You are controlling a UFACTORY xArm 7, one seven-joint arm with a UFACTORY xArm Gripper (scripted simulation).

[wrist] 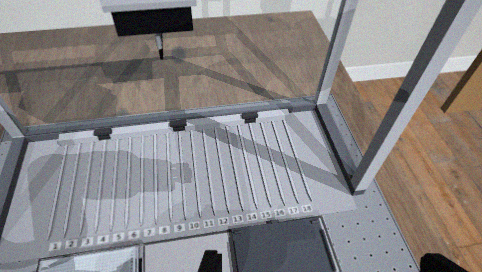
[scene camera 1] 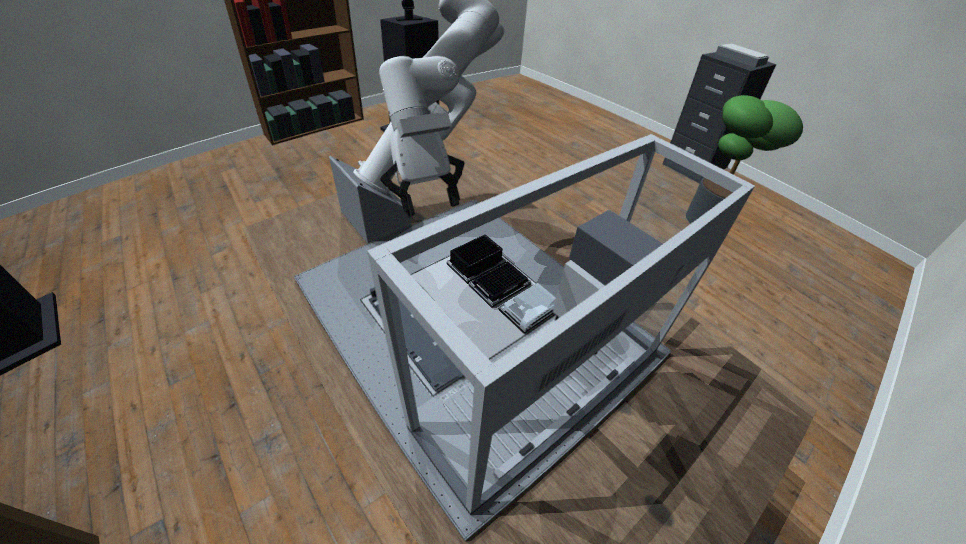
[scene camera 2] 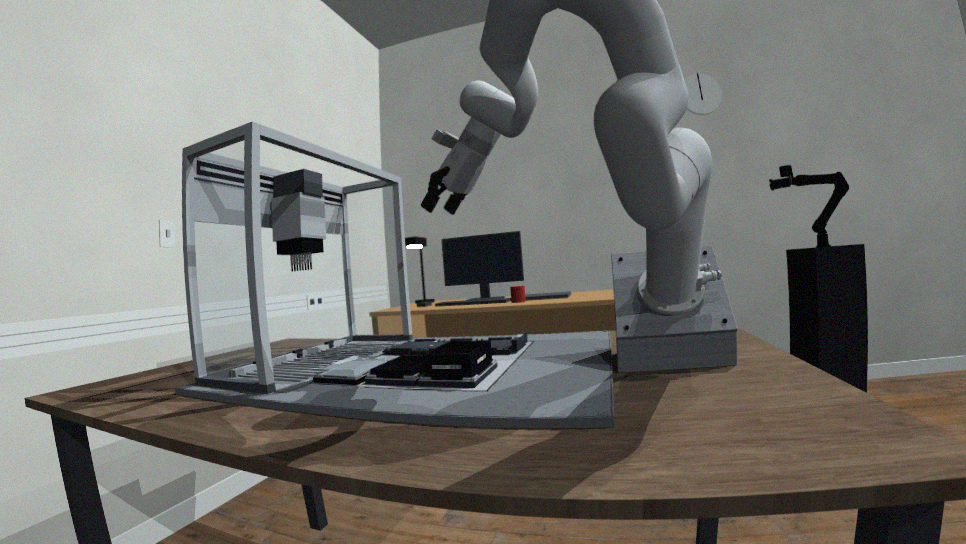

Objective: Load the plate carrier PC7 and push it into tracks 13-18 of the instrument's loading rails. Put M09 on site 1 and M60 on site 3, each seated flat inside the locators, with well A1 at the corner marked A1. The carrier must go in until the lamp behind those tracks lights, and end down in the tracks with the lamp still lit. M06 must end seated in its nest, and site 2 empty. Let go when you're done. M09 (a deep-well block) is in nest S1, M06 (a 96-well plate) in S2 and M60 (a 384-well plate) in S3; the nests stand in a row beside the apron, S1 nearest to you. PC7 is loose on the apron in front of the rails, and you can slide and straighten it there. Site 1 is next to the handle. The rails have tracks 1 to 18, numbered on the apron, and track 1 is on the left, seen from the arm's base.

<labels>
A deep-well block M09 shows in scene camera 1 and in scene camera 2; in the wrist view it is out of frame. A plate M06 shows in scene camera 1 and in scene camera 2; in the wrist view it is out of frame. One and the same spot on the deep-well block M09: (scene camera 1: pixel 471 258) is (scene camera 2: pixel 455 344). One and the same spot on the plate M06: (scene camera 1: pixel 505 278) is (scene camera 2: pixel 401 364).
</labels>
